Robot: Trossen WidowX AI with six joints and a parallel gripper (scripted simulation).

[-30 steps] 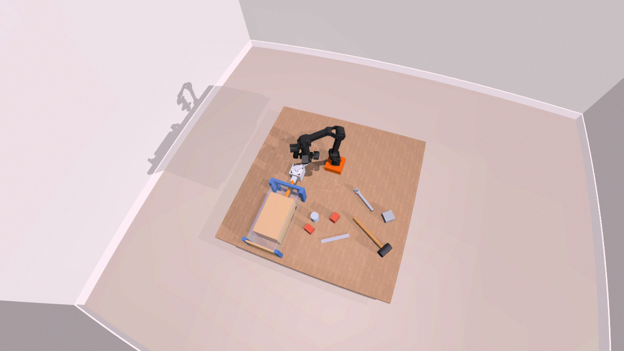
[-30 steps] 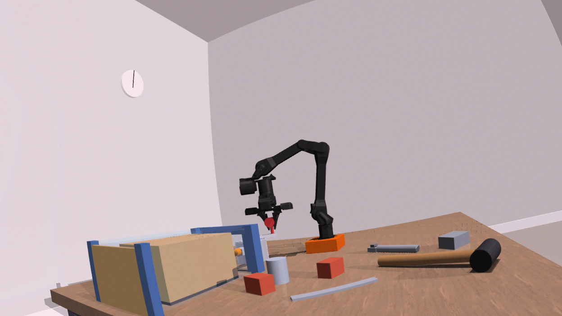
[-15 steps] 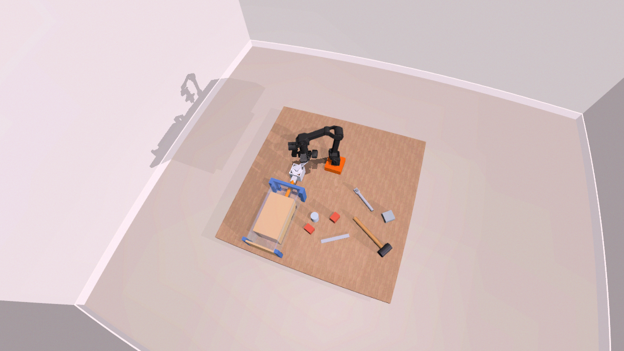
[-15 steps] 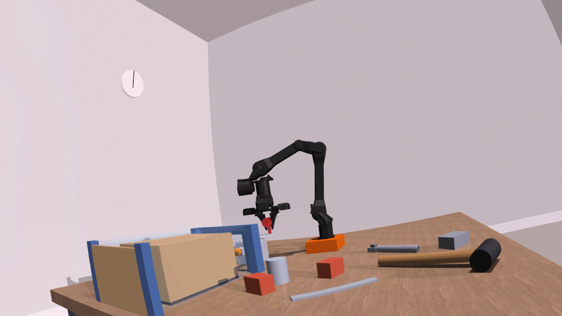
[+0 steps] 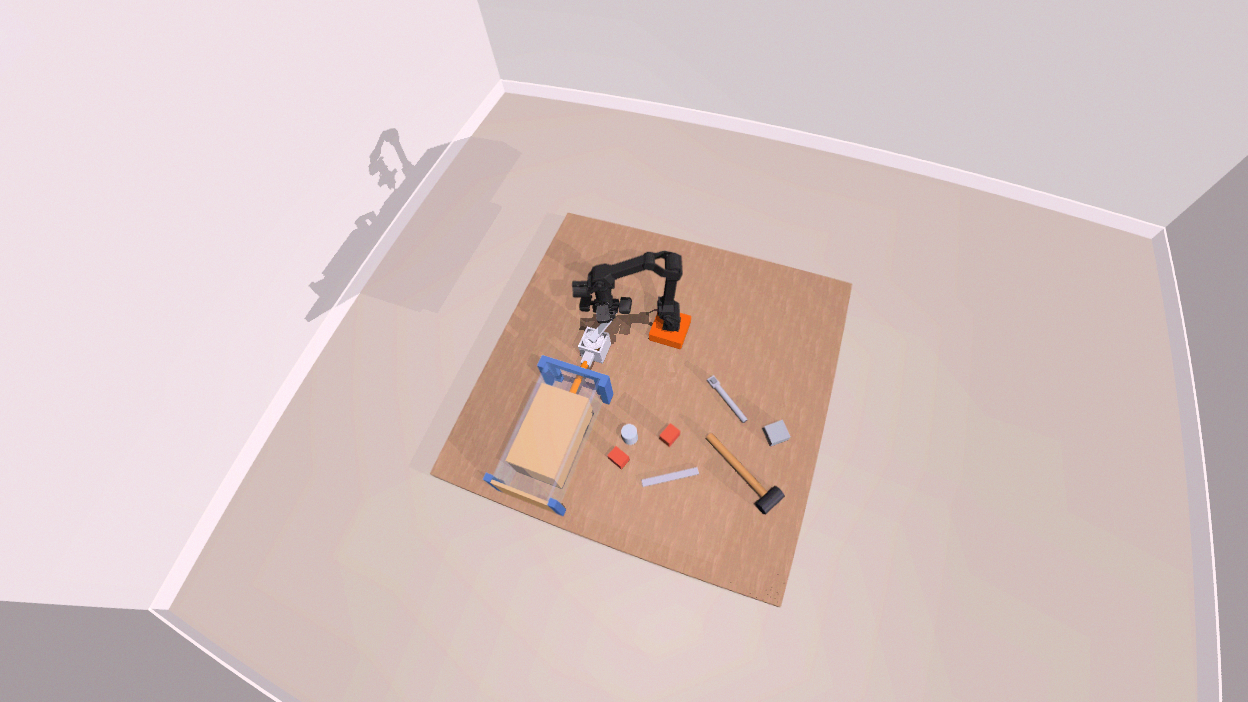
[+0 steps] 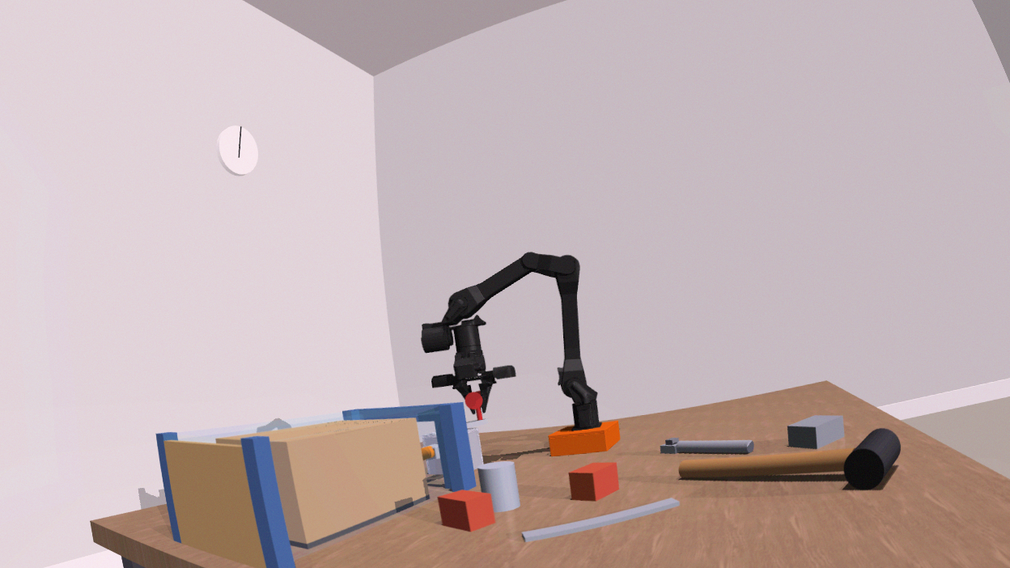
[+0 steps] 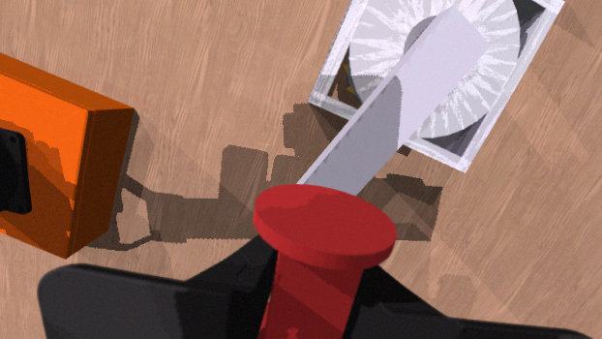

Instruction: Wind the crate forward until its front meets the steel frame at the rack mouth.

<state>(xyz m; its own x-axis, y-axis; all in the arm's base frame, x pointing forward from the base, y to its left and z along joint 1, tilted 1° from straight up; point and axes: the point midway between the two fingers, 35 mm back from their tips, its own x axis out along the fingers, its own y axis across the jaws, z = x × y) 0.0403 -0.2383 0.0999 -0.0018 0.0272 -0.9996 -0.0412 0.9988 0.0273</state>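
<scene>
Now: gripper tip 3 cm short of the grey winch handle, 2 cm to the left of it and 1 cm above it. From my gripper tip the other things lie so: red knob 2 cm above; blue frame bar 25 cm ahead, 7 cm to the right, 1 cm below; grey winch 8 cm below, 8 cm ahead, 5 cm to the right.
</scene>
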